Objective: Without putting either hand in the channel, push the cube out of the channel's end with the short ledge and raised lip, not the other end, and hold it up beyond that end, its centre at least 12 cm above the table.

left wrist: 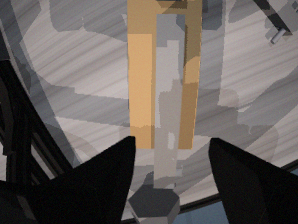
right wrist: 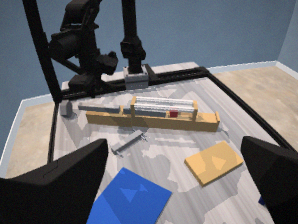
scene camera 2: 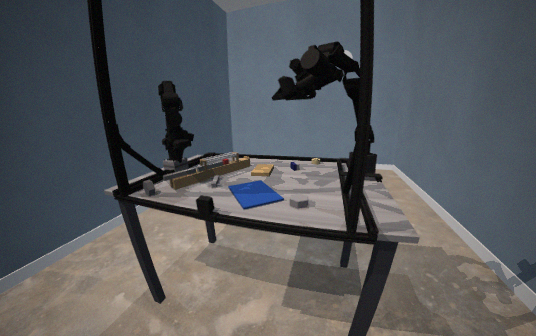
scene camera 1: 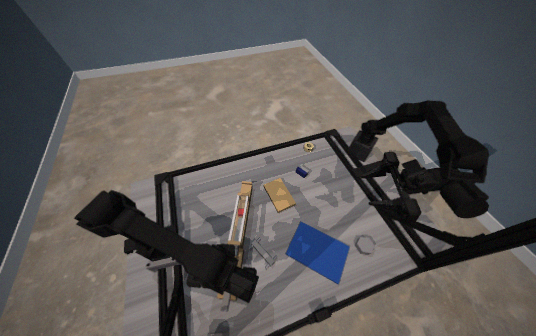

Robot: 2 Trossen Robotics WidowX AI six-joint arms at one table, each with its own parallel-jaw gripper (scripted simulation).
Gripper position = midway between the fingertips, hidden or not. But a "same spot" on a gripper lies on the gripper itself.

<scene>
My right gripper shows in the right wrist view, in scene camera 2 (279, 99) and in scene camera 1; in the left wrist view it is out of frame. The same spot on my right gripper: (right wrist: 71, 182) is (scene camera 1: 386, 200).
</scene>
